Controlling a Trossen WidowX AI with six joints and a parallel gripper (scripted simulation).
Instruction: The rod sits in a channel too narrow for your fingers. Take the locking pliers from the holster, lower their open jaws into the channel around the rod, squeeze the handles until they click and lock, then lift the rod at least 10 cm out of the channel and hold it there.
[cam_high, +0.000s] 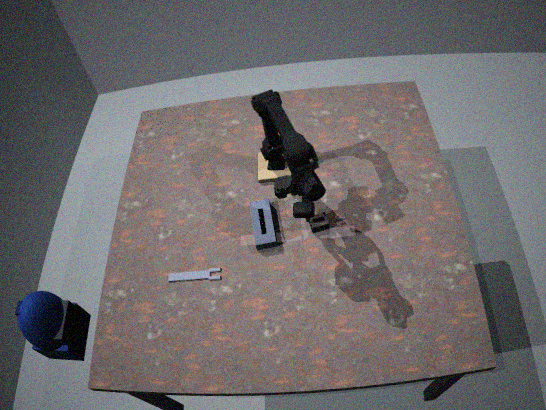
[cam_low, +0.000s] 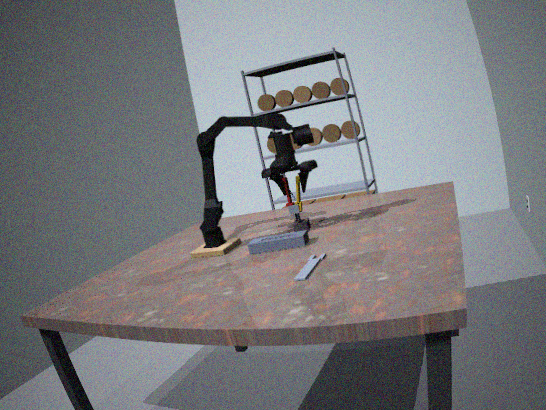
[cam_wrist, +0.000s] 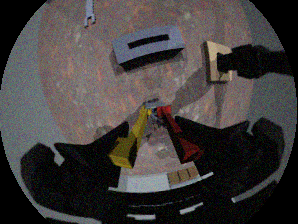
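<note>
The grey channel block is 16 cm to the right of my gripper tip, 12 cm below it and 1 cm behind it. Also, from my gripper tip: flat grey forked bar (35 cm to the right, 19 cm ahead, 13 cm below); small dark holster (13 cm below, 3 cm to the left, 2 cm behind).
</note>
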